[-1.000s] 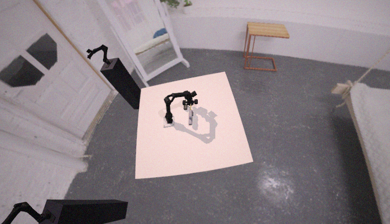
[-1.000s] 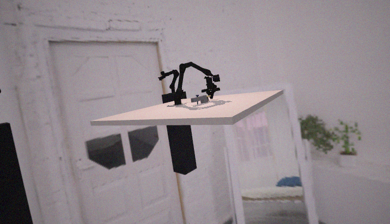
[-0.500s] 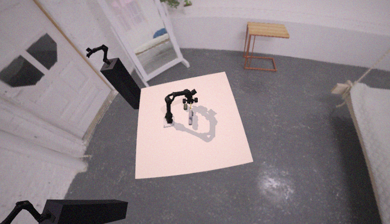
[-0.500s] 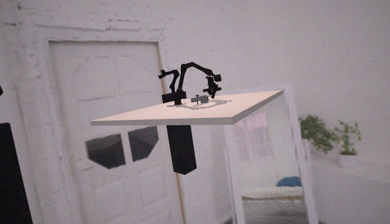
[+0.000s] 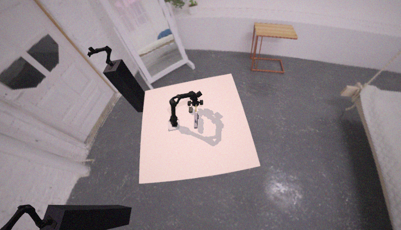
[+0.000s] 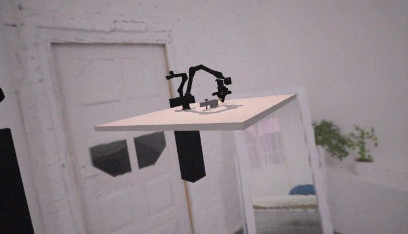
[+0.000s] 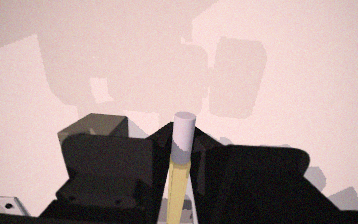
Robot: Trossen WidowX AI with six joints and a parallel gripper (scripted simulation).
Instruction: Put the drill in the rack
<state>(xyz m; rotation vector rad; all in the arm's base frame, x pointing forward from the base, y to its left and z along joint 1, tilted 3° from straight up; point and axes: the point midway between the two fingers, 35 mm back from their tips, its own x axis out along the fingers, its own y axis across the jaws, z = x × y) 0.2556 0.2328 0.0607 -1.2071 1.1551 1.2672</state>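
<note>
Now: gripper tip 4 cm to the left of the drill and 3 cm below it. From my gripper tip the other things lie so: blue key (23 cm to the right, 3 cm above, 1 cm ahead); grey stepped rack (7 cm behind, 4 cm to the right).
</note>
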